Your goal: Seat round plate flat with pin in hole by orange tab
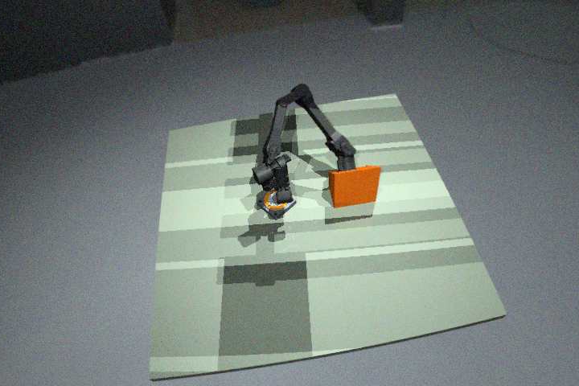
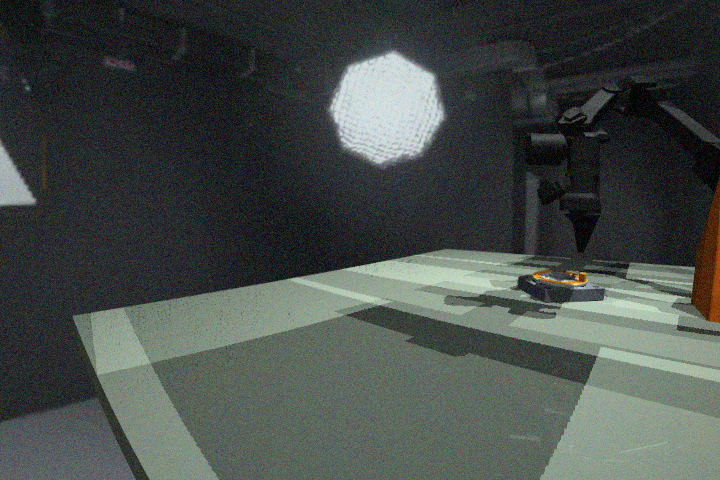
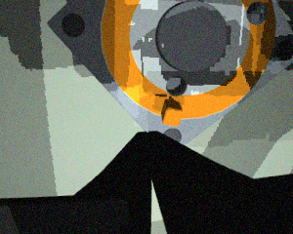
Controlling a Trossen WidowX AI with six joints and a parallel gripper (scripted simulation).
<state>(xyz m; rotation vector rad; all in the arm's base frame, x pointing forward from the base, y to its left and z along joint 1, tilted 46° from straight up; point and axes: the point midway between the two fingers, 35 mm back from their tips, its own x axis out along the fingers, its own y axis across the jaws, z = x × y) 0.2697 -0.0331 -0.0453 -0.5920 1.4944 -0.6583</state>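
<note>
Now: gripper tip 60 mm above the base, 40 mm short of it and 30 mm to the left of it.
</note>
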